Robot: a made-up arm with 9 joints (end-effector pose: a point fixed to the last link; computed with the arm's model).
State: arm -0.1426 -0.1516 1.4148 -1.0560 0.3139 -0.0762 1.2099 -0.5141 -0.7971
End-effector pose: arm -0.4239 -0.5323 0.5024 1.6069 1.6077 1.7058
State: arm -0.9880 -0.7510 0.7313 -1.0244 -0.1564 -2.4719 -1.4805 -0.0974 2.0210
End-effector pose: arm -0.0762 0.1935 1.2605 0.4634 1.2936 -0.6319
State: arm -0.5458 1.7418 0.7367 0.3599 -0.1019 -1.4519 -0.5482 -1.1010 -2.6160
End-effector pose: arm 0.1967 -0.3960 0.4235 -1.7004 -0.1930 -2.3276
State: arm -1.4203 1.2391 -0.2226 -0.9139 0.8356 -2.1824 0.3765 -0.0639 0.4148
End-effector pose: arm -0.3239 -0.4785 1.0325 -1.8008 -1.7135 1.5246
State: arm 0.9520 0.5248 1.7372 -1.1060 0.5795 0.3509 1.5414 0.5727 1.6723
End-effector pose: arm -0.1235 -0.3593 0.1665 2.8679 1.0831 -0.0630
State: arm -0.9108 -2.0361 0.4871 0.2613 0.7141 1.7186 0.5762 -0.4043 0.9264
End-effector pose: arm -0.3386 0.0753 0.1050 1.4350 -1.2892 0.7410
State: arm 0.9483 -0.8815 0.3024 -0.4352 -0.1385 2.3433 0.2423 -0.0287 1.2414
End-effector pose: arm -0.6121 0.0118 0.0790 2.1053 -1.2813 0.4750
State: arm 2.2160 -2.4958 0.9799 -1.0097 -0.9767 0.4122 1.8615 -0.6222 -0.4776
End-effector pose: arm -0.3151 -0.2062 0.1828 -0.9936 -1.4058 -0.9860
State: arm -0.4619 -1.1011 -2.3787 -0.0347 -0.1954 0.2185 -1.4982 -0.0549 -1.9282
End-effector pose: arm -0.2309 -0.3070 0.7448 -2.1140 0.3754 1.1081
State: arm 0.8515 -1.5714 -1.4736 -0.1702 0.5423 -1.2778 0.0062 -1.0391 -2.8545
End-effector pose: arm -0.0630 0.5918 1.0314 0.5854 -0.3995 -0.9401
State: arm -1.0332 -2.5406 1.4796 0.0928 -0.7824 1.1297 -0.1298 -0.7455 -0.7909
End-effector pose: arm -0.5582 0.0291 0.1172 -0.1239 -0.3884 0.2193
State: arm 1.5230 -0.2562 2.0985 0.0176 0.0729 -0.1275 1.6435 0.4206 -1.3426
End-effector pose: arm -0.2322 0.5249 0.3124 1.1023 -1.1226 2.4800
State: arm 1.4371 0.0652 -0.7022 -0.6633 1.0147 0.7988 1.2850 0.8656 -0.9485
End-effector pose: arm -0.2636 0.4232 1.0076 2.8419 0.7038 -0.7414
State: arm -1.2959 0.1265 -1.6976 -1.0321 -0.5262 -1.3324 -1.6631 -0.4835 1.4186
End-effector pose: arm 0.2731 0.3646 0.5753 0.7731 -1.7653 -2.3700
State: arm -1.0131 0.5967 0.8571 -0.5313 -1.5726 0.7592 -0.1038 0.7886 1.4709
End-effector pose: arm 0.1559 -0.1516 1.1580 0.8547 0.7903 2.5100
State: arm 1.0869 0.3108 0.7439 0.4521 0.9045 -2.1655 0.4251 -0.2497 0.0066
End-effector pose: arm 0.2342 0.3012 0.1515 0.7211 -1.9095 -1.1625
